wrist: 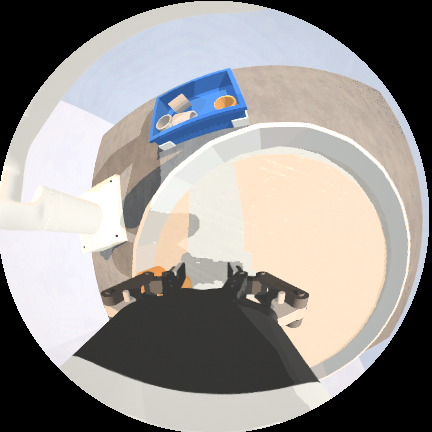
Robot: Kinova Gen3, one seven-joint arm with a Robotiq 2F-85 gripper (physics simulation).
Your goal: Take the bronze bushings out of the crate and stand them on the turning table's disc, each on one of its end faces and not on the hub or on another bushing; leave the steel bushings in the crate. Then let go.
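Frame: origin at the arm's base, x ahead, y left, z up, level; metres.
Where they show: gripper, between the fingertips: [205, 269]; arm's base, origin of its link: [92, 218].
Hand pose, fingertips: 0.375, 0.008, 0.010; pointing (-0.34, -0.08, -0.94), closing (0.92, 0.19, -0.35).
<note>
Things, the pixels of their top centre, and the offset from my fingertips, as dx, dy, dz. "spot": a spot on its surface instead. Level surfaces: height alone.
- blue crate, centre of its top: [189, 97] -0.099, +0.281, -0.014
- bronze bushing, centre of its top: [224, 101] -0.027, +0.259, -0.021
- turning table's pale disc, centre of its top: [283, 309] +0.108, -0.030, -0.003
- raised grey rim, a spot on its surface: [397, 240] spot: +0.279, +0.083, +0.005
- brown table top, height of its surface: dz -0.064
The blue crate [200, 130] is at the top of the wrist view. A bronze bushing [225, 105] is at its right end, its round opening facing up. Three pale steel bushings [180, 102] [185, 116] [158, 123] are at its left end. The turning table's pale disc [310, 200] fills the middle and right; its hub does not show. Orange bronze surfaces [157, 272] [187, 283] show around my left finger, low in the view, mostly hidden; how they stand cannot be told. My gripper [205, 269] is open and empty, over the disc's lower left part.
A raised grey rim [397, 240] surrounds the disc, and its upper left part lies close to the crate. The white arm base [70, 215] stands on a mounting plate [112, 215] at the left, outside the rim. The brown table top [300, 90] runs beyond the rim.
</note>
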